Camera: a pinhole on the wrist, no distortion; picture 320 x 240 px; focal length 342.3 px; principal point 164.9 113.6 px. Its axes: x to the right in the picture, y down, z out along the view. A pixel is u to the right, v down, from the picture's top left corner.
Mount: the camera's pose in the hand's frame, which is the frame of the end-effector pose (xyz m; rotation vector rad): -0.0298 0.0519 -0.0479 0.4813 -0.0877 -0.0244
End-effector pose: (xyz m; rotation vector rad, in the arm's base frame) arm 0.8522 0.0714 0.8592 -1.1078 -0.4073 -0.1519
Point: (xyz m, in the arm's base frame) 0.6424 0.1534 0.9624
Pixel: 51.9 49.1
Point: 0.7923 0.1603 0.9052
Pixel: 196.2 137.1
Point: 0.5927 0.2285 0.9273
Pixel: 12.5 135.4
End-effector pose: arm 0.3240 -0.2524 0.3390 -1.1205 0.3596 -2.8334
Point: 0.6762 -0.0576 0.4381
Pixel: 41.4 39.7
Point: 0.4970 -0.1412 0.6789
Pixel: 283.1 83.6
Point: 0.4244 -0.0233 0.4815
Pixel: outside the picture
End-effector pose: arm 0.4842 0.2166 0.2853 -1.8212 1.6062 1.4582
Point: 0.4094 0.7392 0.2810
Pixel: 34.2 168.5
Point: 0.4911 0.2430 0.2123
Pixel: outside the picture
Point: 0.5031 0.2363 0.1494
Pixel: outside the picture
